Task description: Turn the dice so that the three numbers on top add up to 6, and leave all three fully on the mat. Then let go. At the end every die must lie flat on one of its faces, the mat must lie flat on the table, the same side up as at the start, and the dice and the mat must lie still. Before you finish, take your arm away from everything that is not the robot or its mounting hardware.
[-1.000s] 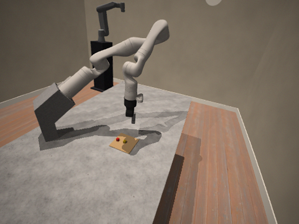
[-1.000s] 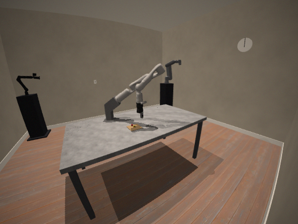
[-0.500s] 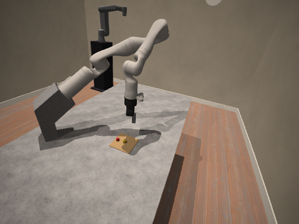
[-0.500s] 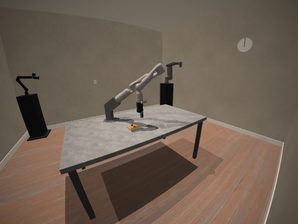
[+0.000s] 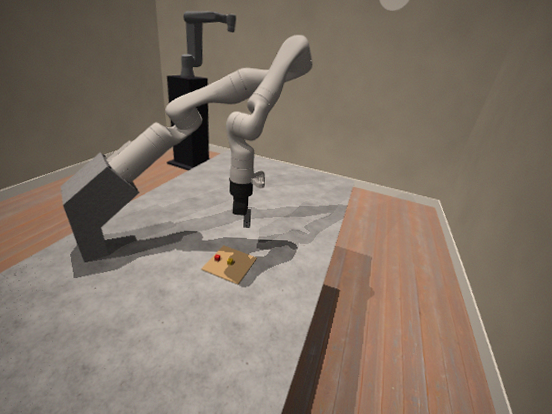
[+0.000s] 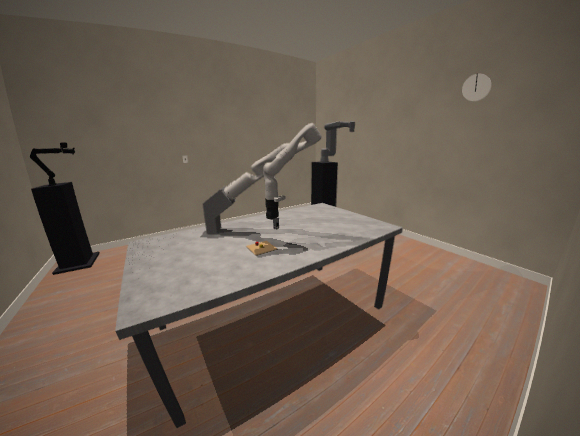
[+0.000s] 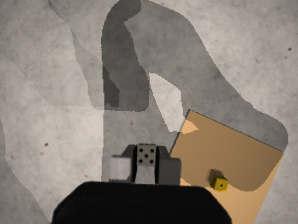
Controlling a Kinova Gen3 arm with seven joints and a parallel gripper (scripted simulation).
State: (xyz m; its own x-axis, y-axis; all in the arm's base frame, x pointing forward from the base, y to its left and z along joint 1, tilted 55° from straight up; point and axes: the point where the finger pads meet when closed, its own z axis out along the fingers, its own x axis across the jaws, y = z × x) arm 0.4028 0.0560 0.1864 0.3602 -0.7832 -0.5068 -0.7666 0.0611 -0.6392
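My gripper is now 1 cm above the white die. Round my hand: tan mat 12 cm below, 10 cm to the right; red die 11 cm to the right, 11 cm below, 5 cm behind; yellow die 11 cm below, 10 cm to the right.
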